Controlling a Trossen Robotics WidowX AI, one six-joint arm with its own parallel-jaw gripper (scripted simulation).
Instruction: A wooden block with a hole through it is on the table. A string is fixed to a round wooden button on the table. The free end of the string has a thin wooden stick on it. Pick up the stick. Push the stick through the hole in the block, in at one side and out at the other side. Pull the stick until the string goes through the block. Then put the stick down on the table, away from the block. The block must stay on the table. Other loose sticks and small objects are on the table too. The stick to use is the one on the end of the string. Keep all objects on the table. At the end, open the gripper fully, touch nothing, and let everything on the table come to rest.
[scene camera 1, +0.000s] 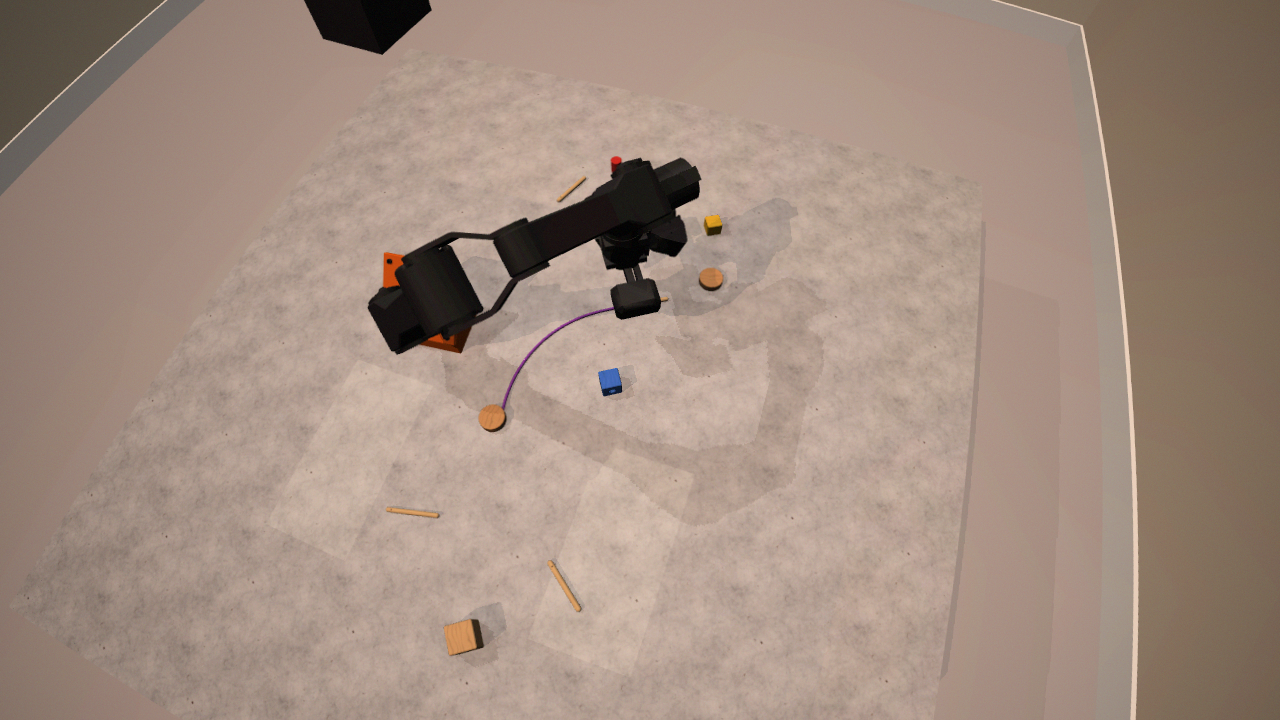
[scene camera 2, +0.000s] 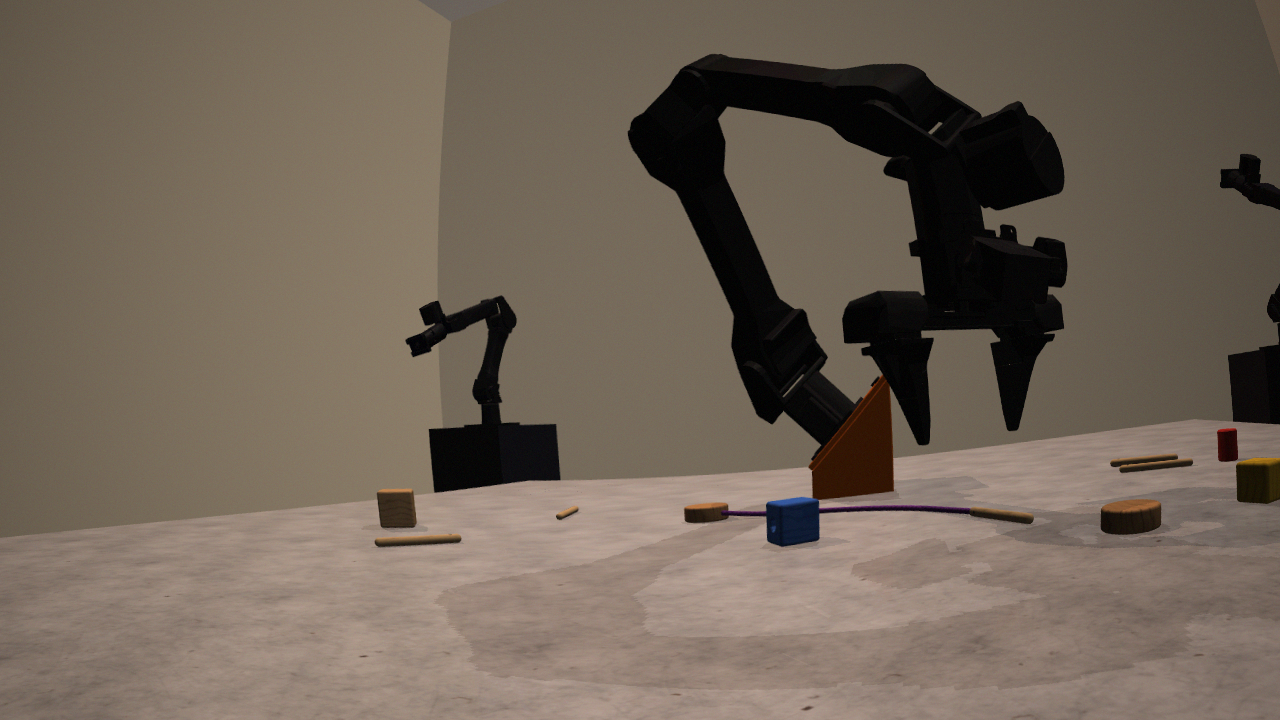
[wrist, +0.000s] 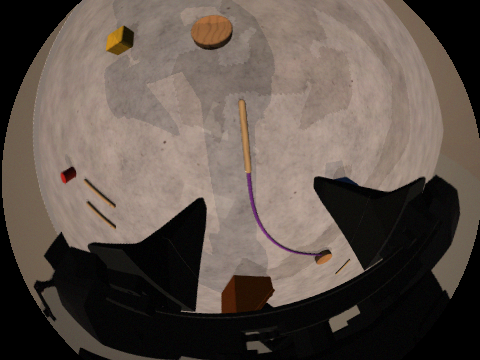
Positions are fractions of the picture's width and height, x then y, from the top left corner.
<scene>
wooden cube: scene camera 1 0.36, 0.89; scene camera 2 0.31, 0.70; not seen in the wrist view (hidden by my gripper)
</scene>
